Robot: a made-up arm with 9 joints. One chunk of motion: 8 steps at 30 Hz.
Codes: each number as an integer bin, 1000 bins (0 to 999) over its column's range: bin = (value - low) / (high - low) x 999, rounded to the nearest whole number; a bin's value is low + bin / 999 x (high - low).
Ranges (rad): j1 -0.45..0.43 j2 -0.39..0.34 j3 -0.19..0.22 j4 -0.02..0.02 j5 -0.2..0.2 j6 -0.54..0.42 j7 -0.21..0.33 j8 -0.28..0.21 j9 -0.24..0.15
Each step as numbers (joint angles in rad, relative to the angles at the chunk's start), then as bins.
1 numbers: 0.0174 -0.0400 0.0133 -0.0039 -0.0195 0.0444 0.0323 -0.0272 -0.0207
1 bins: 531 479 495 402 451 608 448 515 562
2 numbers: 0.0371 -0.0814 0.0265 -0.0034 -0.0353 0.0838 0.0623 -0.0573 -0.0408
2 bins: 553 422 528 415 411 649 504 454 510
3 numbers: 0.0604 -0.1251 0.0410 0.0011 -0.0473 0.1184 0.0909 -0.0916 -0.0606
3 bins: 579 363 563 527 381 685 557 384 460
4 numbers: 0.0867 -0.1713 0.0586 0.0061 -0.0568 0.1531 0.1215 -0.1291 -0.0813
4 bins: 609 299 606 652 358 721 613 308 407
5 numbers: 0.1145 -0.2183 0.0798 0.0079 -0.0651 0.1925 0.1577 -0.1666 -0.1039
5 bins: 641 235 657 697 337 762 680 231 349
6 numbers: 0.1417 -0.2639 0.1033 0.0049 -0.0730 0.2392 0.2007 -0.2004 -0.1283
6 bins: 672 173 715 622 317 811 760 162 286
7 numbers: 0.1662 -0.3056 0.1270 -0.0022 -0.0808 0.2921 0.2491 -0.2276 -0.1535
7 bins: 700 116 772 445 298 866 849 107 222
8 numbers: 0.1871 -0.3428 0.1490 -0.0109 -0.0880 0.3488 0.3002 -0.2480 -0.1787
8 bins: 723 65 826 227 280 925 944 65 157
